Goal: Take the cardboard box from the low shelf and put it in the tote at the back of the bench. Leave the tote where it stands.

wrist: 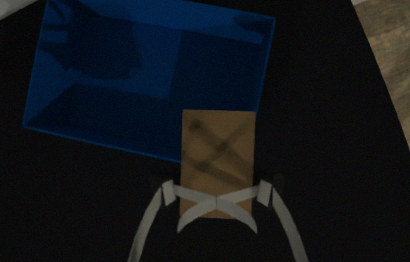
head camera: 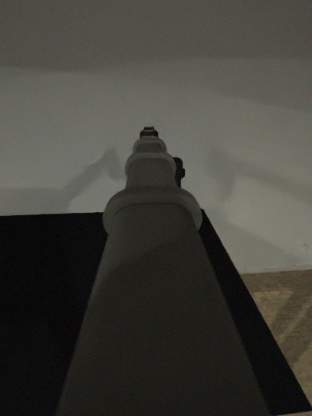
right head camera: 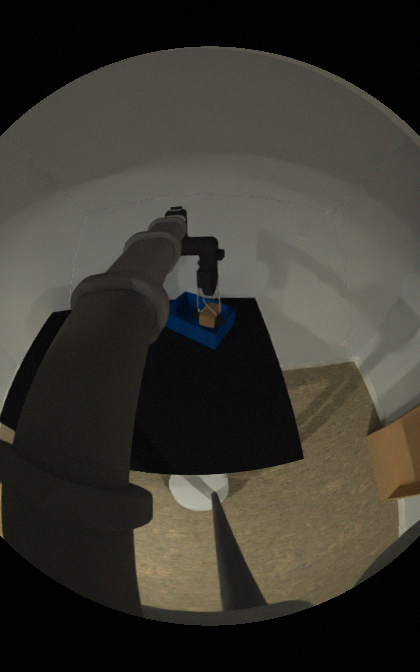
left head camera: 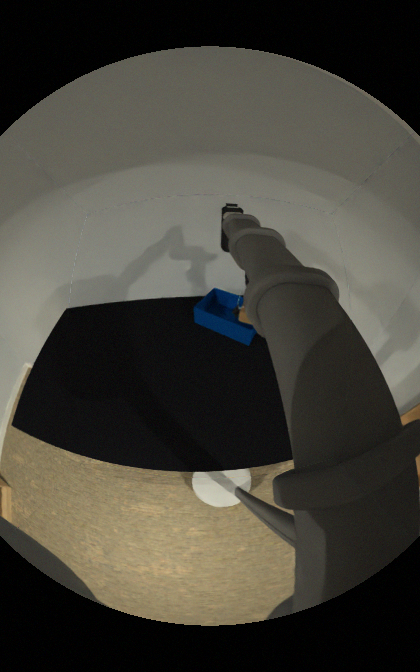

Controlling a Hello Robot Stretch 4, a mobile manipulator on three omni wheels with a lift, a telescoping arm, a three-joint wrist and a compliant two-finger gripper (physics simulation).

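Frame: origin at the robot's base, x ahead, y left, z up, level; millimetres.
Seen in the pictures: gripper, fingertip midpoint: point(wrist: 216, 178).
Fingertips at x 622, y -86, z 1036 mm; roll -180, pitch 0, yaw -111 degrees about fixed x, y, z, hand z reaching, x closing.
Pixels of each thing's middle, then the offset from my fingertips to it. Level surfaces: height alone.
- brown cardboard box, body centre: point(wrist: 217, 160) dx +20, dy -9, dz +24 mm
- blue tote, body centre: point(wrist: 152, 80) dx +145, dy +43, dz -99 mm
- black bench, surface height: dz -148 mm
The brown cardboard box point(left head camera: 243, 315) point(right head camera: 207, 318) point(wrist: 217, 145) is between the two fingers of my gripper point(right head camera: 209, 316) point(wrist: 216, 178), which is shut on it. The fingers press on its left and right sides in the wrist view. The blue tote point(left head camera: 220, 325) point(right head camera: 192, 332) point(wrist: 210, 20) stands at the back of the black bench point(head camera: 40, 300) point(left head camera: 150, 390) point(right head camera: 225, 400) point(wrist: 330, 150). In the wrist view the box covers the tote's near right corner and rim; its far part overlaps the tote and its near part lies outside the tote's outline. Its exact height above the rim is unclear.
My extended arm point(head camera: 160, 300) point(left head camera: 340, 380) point(right head camera: 85, 380) reaches over the bench to the grey wall point(head camera: 250, 150) behind. A white disc point(left head camera: 220, 487) point(right head camera: 197, 492) lies at the bench's front edge. A brown wooden unit point(right head camera: 390, 465) stands at the right.
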